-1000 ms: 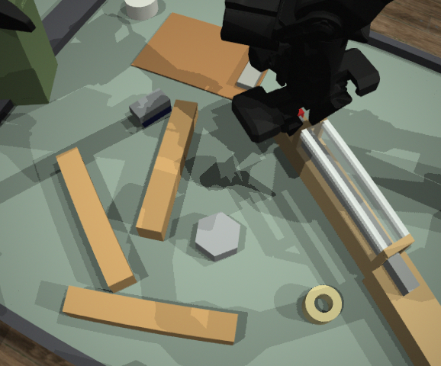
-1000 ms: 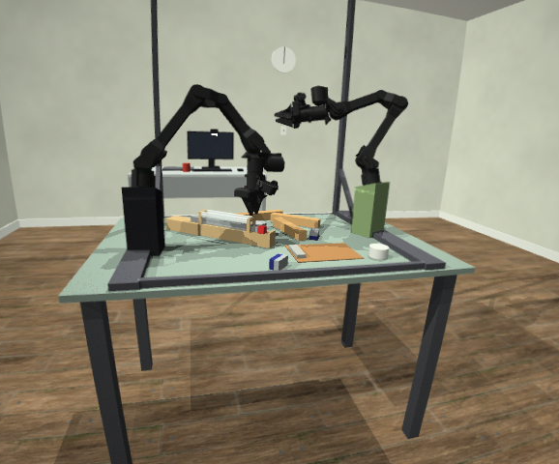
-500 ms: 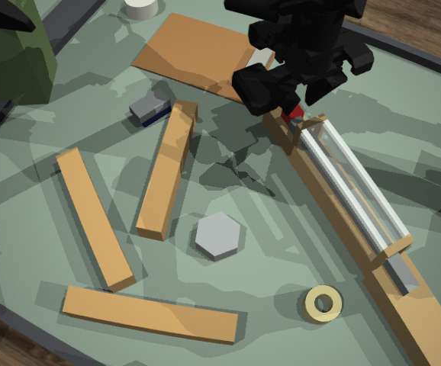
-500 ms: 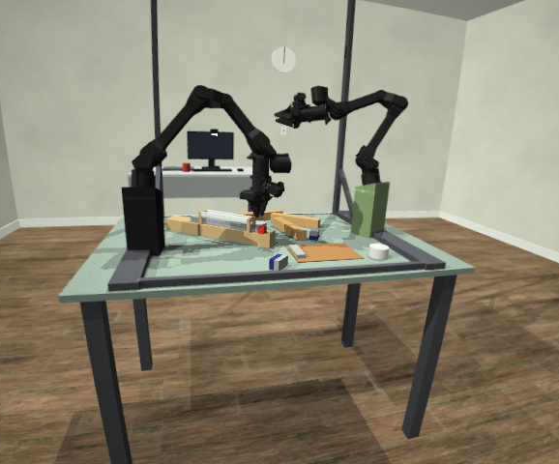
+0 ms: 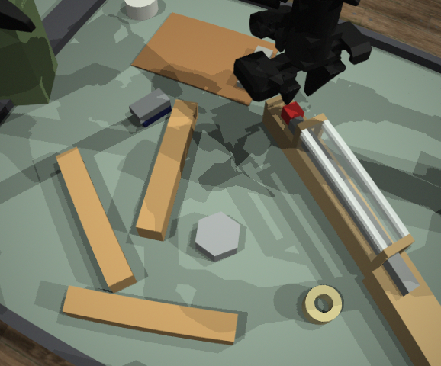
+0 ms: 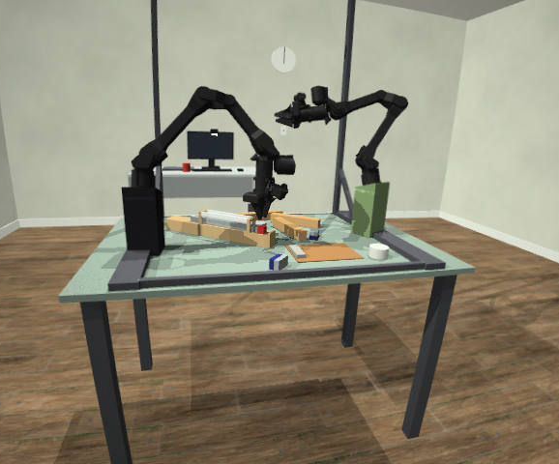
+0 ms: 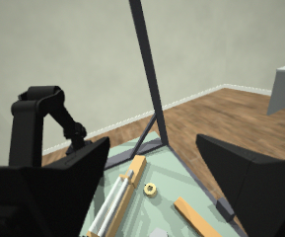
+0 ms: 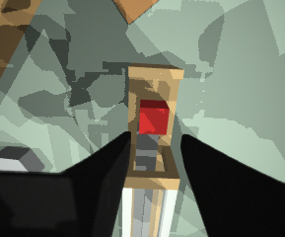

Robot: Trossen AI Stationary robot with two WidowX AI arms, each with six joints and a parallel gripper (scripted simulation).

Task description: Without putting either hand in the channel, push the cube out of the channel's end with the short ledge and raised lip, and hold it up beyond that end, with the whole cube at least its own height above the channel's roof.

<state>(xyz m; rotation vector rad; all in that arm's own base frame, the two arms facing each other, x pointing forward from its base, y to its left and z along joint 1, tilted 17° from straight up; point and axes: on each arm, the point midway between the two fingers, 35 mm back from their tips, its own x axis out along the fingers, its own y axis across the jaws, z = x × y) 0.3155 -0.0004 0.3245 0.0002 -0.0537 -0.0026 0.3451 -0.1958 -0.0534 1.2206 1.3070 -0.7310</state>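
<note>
The red cube lies 70 mm below my right hand. From my right hand the other things lie so: grey hexagon (210 mm behind, 50 mm to the left, 120 mm below); wooden channel (110 mm behind, 110 mm to the right, 70 mm below).
</note>
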